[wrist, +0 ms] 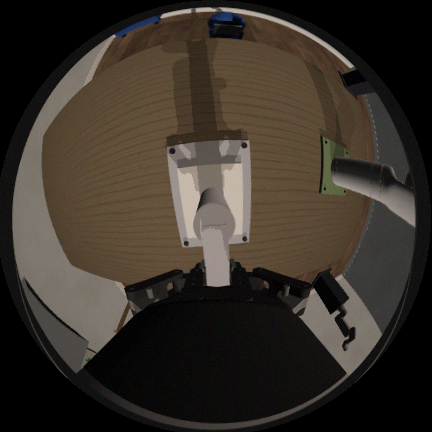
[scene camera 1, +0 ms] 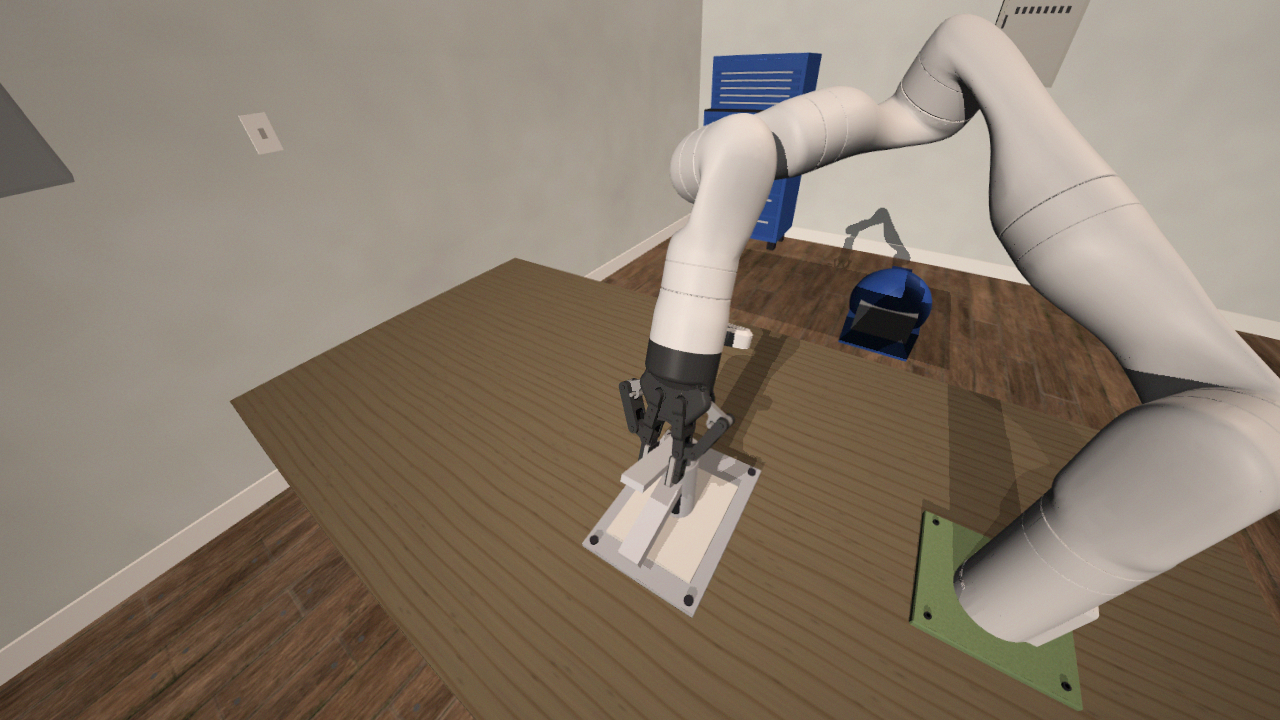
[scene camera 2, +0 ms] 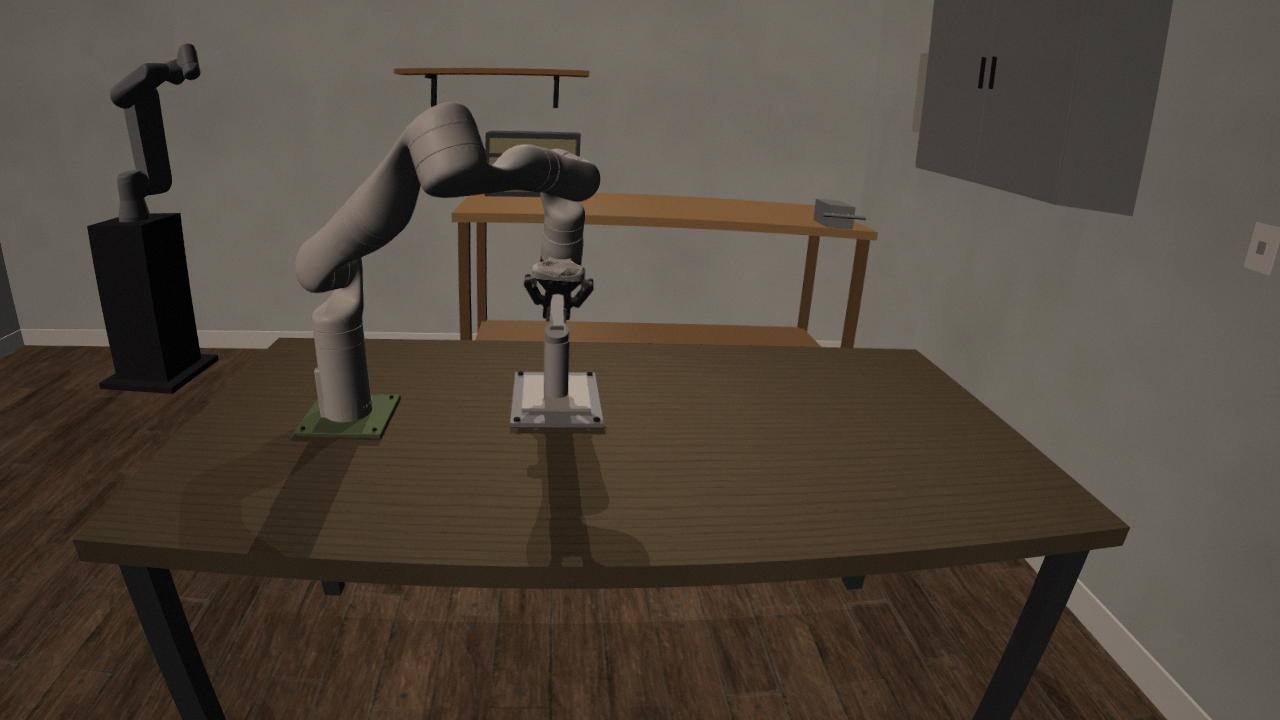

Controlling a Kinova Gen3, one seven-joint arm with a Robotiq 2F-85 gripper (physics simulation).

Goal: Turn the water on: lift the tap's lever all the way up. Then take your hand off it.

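Note:
The tap's grey upright body stands on a pale base plate. Its flat light-grey spout reaches out low over the plate in scene camera 1. The lever slopes upward from the top of the body, above the spout. My gripper is shut on the lever, with one finger on each side of it. The lever's outer end shows past the fingers in scene camera 1; the fingers partly hide the rest.
My arm's green mounting plate is on the same wooden table. A small white object shows behind my wrist. A wall cabinet and a workbench stand away from the table.

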